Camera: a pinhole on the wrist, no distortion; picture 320 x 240 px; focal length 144.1 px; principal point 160.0 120.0 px. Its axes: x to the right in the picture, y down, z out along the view. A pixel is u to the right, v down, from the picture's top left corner.
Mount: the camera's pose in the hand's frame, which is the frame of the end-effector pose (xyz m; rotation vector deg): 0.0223 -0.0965 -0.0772 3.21 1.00 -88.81
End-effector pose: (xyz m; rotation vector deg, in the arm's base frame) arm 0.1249 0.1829 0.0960 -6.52 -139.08 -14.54
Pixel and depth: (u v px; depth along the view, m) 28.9 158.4 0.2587
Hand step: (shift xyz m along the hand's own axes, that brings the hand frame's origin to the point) 0.0800 0.1277 0.1938
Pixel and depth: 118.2 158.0 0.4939
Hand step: 0.1376 0.0259 0.4260
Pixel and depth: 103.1 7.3 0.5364
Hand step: -0.4144 0.0814 0.4578
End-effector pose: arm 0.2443 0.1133 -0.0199 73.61 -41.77 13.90
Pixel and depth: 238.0 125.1 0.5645
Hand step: 0.0350 -0.4279 0.4728
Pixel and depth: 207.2 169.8 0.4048
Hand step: 0.1551 -0.2452 0.3244
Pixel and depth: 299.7 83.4 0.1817
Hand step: -0.0245 -0.2819 0.0949
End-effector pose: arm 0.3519 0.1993 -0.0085 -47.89 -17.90 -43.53
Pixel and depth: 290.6 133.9 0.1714
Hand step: 0.0379 -0.2594 0.0871
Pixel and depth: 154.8 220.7 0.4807
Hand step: 0.3461 -0.0952 0.4121
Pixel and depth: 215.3 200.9 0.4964
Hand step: 0.2929 -0.3046 0.4166
